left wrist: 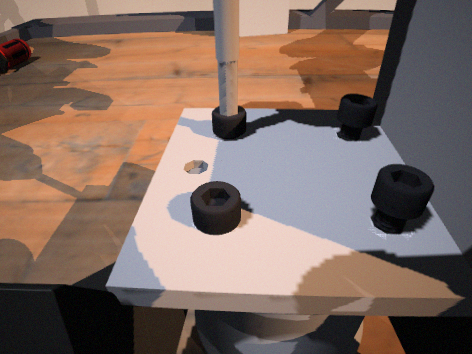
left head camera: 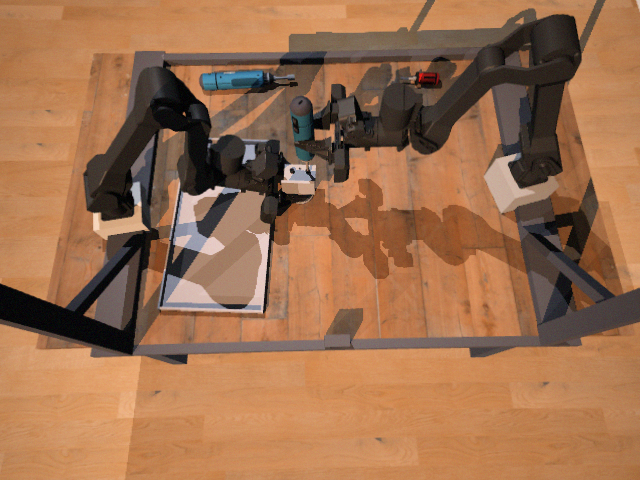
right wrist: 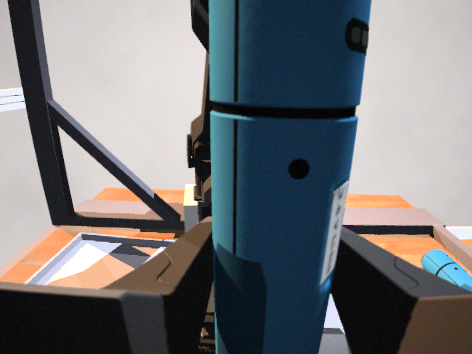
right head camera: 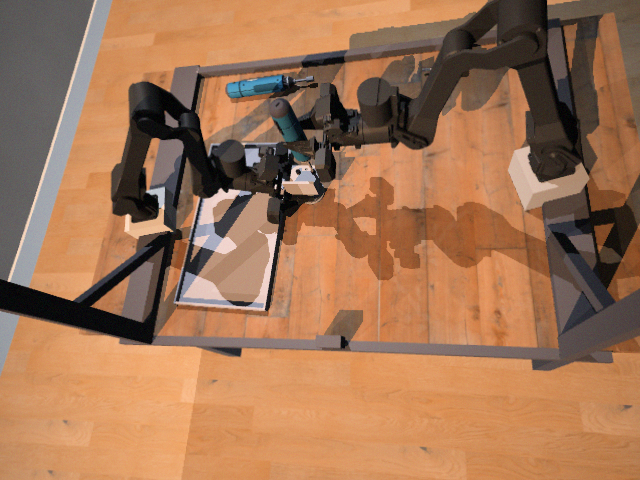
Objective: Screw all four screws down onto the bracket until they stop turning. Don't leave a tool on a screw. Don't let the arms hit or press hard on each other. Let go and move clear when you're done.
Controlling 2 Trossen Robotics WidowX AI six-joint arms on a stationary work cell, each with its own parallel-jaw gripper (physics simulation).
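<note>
My left gripper is shut on the white bracket. My right gripper is shut on an upright blue electric screwdriver. In the left wrist view, its bit stands in the far-left screw, whose head sits down on the plate. The near-left screw also sits low. The far-right screw and the near-right screw stand raised, with thread showing.
A second blue driver lies at the back left. A red screwdriver lies at the back right. A white tray lies under the left arm. The two grippers are close together at the bracket.
</note>
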